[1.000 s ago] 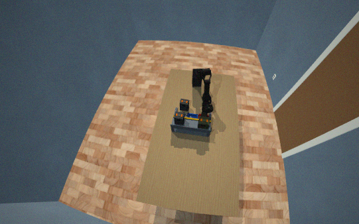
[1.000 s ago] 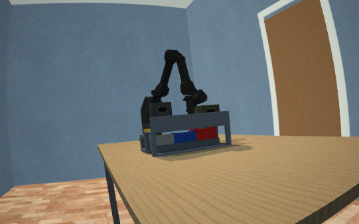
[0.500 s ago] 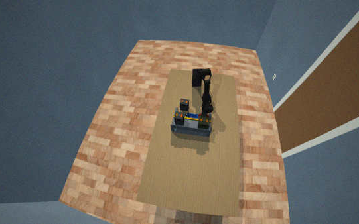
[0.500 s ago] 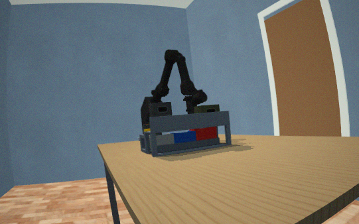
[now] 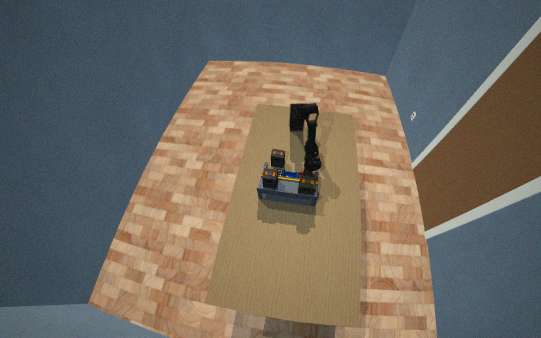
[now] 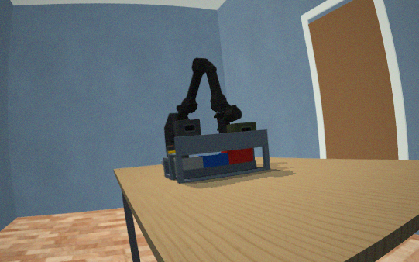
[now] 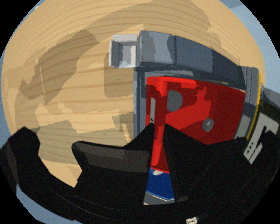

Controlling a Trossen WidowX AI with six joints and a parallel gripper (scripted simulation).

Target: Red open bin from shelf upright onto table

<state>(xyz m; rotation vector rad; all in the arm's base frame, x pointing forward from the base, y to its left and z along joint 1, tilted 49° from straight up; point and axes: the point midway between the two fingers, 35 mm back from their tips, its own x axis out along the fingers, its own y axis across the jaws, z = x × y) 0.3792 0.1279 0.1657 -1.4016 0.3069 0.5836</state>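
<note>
The red bin lies 7 cm ahead of my hand, 1 cm to the left of it and 2 cm below it. Also, from my hand: blue bin (8 cm ahead, 10 cm to the right, 4 cm below); grey bin (11 cm ahead, 21 cm to the right, 4 cm below).
</note>
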